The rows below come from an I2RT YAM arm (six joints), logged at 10 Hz.
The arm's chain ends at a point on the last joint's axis. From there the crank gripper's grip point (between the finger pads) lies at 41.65 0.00 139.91 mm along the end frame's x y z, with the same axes.
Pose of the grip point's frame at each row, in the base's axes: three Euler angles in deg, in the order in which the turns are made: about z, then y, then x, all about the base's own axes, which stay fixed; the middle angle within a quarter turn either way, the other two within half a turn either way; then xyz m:
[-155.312 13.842 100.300 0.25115 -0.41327 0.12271]
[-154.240 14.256 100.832 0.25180 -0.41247 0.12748]
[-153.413 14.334 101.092 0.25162 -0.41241 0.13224]
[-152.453 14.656 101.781 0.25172 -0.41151 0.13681]
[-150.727 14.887 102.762 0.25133 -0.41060 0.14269]
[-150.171 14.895 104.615 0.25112 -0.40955 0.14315]
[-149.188 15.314 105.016 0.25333 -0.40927 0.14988]
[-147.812 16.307 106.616 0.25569 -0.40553 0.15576]
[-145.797 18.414 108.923 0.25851 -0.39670 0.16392]
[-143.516 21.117 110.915 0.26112 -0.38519 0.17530]
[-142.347 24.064 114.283 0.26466 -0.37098 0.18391]
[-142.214 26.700 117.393 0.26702 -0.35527 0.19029]
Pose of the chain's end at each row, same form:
[-155.312 13.842 100.300 0.25442 -0.27381 0.16573]
[-154.240 14.256 100.832 0.25370 -0.27361 0.17248]
[-153.413 14.334 101.092 0.25307 -0.27393 0.17839]
[-152.453 14.656 101.781 0.25205 -0.27379 0.18521]
[-150.727 14.887 102.762 0.25050 -0.27412 0.19448]
[-150.171 14.895 104.615 0.25007 -0.27496 0.19966]
[-149.188 15.314 105.016 0.25088 -0.27534 0.20790]
[-147.812 16.307 106.616 0.25024 -0.27372 0.21825]
[-145.797 18.414 108.923 0.24700 -0.26843 0.23265]
[-143.516 21.117 110.915 0.24195 -0.26085 0.24933]
[-142.347 24.064 114.283 0.23772 -0.25274 0.26517]
[-142.214 26.700 117.393 0.23356 -0.24290 0.27726]

